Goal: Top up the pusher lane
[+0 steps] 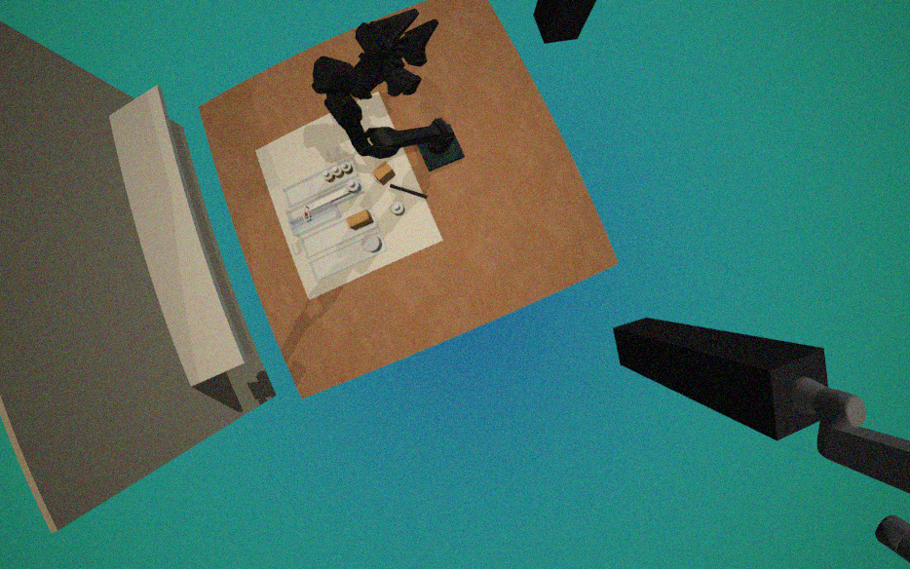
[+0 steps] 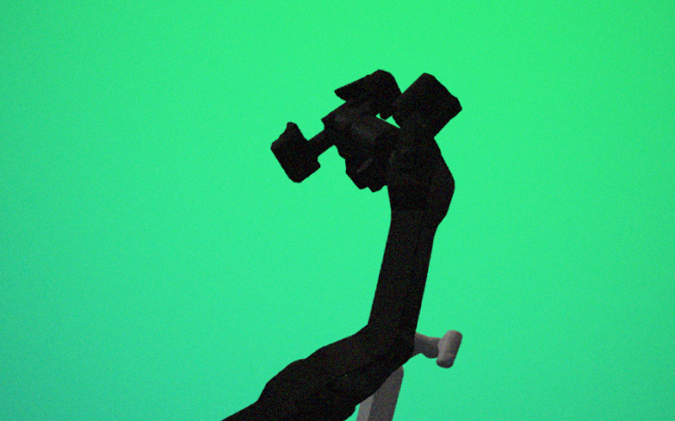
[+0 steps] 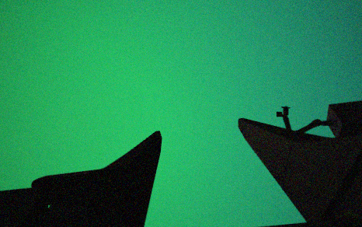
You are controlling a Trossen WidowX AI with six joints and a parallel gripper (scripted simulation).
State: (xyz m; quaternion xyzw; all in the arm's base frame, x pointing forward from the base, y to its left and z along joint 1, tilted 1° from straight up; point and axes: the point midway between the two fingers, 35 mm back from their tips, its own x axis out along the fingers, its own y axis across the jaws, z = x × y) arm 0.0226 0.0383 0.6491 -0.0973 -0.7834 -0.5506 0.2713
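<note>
My gripper tip is now 680 mm above the dark rod, 150 mm short of it and 100 mm to the right of it. From my gripper tip the other things lie so: pale mat (680 mm below, 390 mm ahead, 30 mm to the left).
</note>
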